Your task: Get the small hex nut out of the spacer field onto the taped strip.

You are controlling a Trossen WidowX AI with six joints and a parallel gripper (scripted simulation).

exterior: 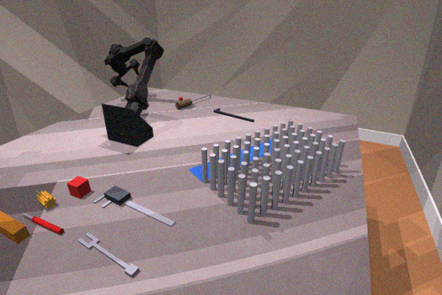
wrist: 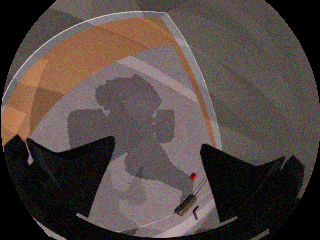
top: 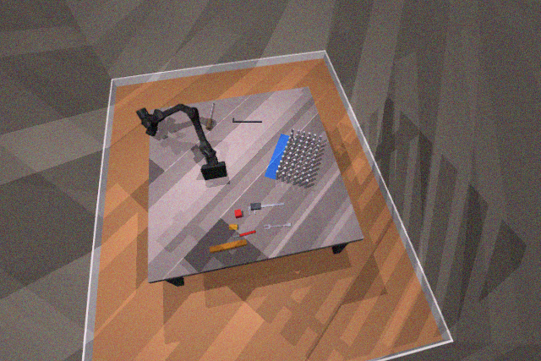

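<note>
Right now the brown-handled tool is 37 cm ahead of my gripper tip, 10 cm to the left of it and 9 cm below it. The rest, counted from my gripper tip: yellow piece (46 cm ahead, 82 cm to the right, 8 cm below); blue taped strip (82 cm ahead, 34 cm to the right, 10 cm below); red cube (51 cm ahead, 74 cm to the right, 8 cm below).
</note>
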